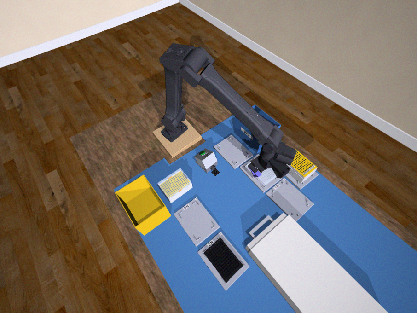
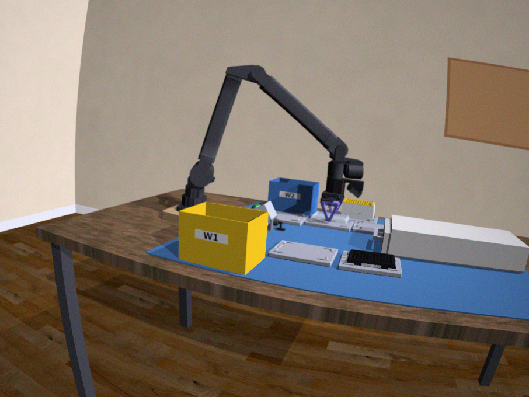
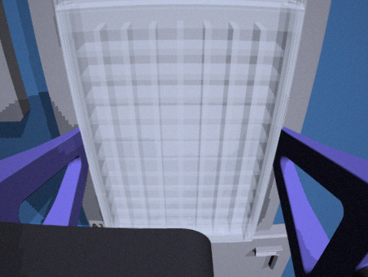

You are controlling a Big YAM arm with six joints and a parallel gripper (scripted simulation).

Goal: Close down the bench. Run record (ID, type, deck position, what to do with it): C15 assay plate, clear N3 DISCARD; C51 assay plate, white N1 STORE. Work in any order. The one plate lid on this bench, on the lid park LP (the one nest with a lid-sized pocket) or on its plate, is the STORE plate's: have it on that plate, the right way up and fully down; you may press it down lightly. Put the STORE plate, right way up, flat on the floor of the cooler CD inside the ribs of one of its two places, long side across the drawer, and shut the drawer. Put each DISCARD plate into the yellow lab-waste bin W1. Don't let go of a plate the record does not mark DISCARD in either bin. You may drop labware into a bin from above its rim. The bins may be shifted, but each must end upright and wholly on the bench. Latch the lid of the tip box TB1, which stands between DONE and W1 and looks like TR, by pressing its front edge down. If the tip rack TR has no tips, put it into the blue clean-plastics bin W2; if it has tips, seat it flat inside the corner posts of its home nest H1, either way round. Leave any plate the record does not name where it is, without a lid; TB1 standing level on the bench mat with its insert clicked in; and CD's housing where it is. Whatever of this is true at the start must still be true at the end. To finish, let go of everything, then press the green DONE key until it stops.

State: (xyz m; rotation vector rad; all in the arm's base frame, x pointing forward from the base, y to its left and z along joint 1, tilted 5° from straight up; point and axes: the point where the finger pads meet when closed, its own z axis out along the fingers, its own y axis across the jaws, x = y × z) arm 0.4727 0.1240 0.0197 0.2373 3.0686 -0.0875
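The grey nest N3 is 2 cm below my hand. The rest, counted from my hand: N3 label (7 cm behind, 2 cm below, 1 cm to the left); clear assay plate (right at my hand); tip rack TR (12 cm to the left, 10 cm ahead, 3 cm above).
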